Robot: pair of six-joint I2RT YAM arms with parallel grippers.
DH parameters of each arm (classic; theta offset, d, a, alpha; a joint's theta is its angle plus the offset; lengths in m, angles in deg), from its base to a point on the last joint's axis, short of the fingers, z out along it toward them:
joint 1: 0 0.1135 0.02 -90
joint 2: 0 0 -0.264 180
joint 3: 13.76 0 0.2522 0
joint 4: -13.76 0 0.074 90
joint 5: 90 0 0 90
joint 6: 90 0.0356 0 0
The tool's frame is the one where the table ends.
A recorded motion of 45 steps. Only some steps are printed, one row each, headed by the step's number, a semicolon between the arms.
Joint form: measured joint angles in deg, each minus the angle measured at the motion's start. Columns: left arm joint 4, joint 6, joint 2, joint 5, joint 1, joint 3; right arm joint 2, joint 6, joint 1, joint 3, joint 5, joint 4.
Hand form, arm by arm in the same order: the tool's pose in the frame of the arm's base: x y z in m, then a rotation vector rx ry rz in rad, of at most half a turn. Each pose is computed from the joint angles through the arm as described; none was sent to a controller.
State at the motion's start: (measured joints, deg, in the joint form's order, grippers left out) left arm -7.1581 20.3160 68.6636 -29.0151 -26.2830 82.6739; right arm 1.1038 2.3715 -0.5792 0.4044 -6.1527 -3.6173
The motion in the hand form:
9: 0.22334 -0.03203 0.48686 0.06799 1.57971 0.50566; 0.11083 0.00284 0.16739 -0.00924 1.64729 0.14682
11: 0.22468 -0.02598 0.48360 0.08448 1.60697 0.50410; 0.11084 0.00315 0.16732 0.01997 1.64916 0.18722
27: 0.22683 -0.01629 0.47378 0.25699 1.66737 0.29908; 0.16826 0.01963 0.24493 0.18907 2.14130 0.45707
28: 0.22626 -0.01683 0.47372 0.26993 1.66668 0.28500; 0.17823 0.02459 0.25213 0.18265 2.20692 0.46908
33: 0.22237 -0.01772 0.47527 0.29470 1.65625 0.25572; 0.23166 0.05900 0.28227 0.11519 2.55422 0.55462
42: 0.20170 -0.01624 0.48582 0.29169 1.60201 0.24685; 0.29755 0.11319 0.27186 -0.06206 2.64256 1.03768
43: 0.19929 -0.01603 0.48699 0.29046 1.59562 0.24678; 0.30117 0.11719 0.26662 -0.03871 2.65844 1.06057
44: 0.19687 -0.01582 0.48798 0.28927 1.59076 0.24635; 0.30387 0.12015 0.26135 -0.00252 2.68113 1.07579
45: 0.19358 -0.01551 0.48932 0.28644 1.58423 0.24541; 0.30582 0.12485 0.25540 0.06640 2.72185 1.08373
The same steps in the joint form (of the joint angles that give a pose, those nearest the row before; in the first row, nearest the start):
9: -10.36 0.94 -4.26 0.59 13.81 0.02; 0.00 2.34 0.00 0.00 -0.24 0.02
11: -12.13 0.81 -4.26 2.91 15.72 0.02; 0.04 4.83 0.00 0.00 -0.75 0.02
27: -17.49 -1.03 -4.42 21.09 20.94 0.00; 41.20 18.16 4.96 30.69 -4.72 -17.01
28: -17.68 -1.03 -4.50 22.05 20.94 0.00; 45.59 18.47 6.27 34.71 -4.83 -20.17
33: -18.01 -1.03 -5.11 24.06 20.94 0.00; 67.30 19.69 12.74 56.70 -8.26 -38.86
42: -18.19 -1.03 -8.35 24.81 20.94 0.00; 86.75 22.56 17.79 69.46 -28.17 -35.54
43: -18.19 -1.03 -8.72 24.83 20.94 0.00; 88.04 24.06 18.23 69.57 -28.74 -34.75
44: -18.27 -1.05 -9.09 24.85 20.94 0.00; 89.18 25.79 18.56 69.64 -29.00 -34.40
45: -18.38 -1.14 -9.60 24.85 20.94 0.00; 90.49 28.87 19.26 69.90 -28.70 -34.62

